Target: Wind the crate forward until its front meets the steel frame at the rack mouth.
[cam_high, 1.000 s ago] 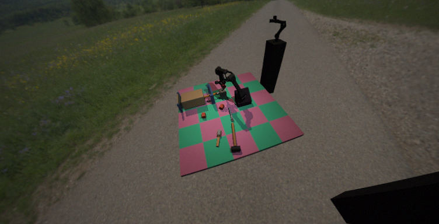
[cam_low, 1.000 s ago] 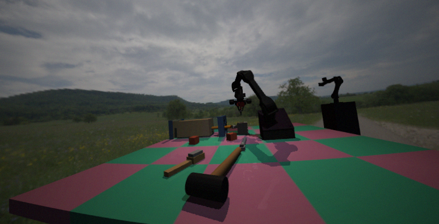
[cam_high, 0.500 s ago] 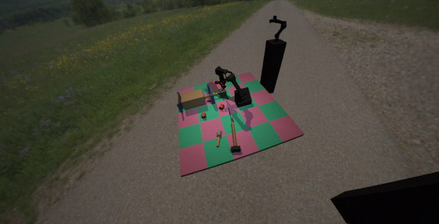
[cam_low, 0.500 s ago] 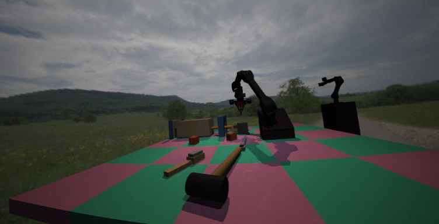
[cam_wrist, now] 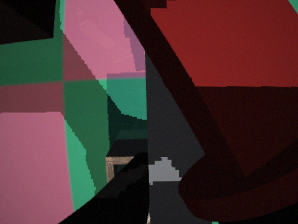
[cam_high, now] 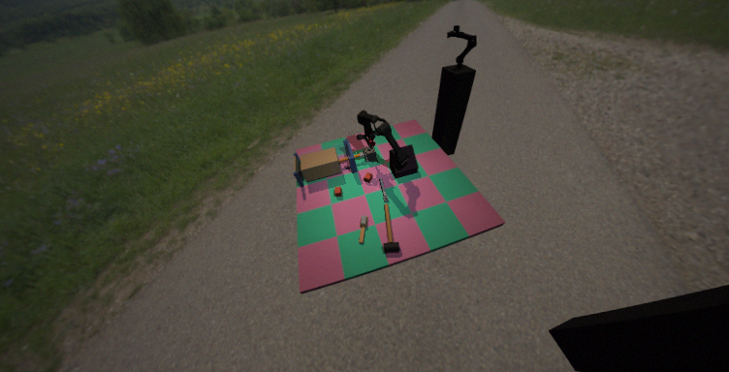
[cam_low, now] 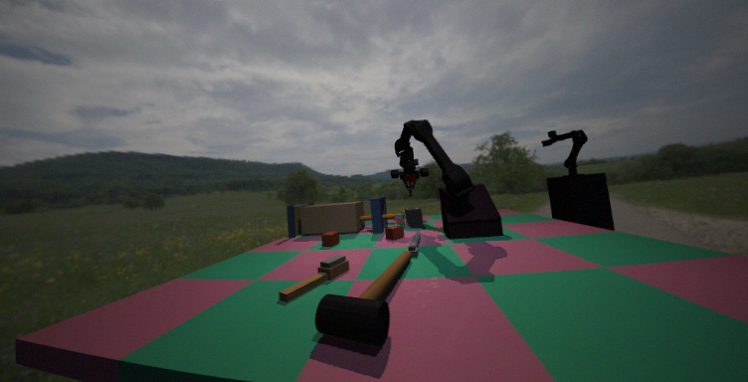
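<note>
The winch handle lies 2 cm above my gripper tip. Round my gripper tip: grey winch (16 cm below, 8 cm to the right, 1 cm behind); red knob (4 cm to the left, 4 cm above); frame (16 cm ahead, 9 cm below, 6 cm to the right).
</note>
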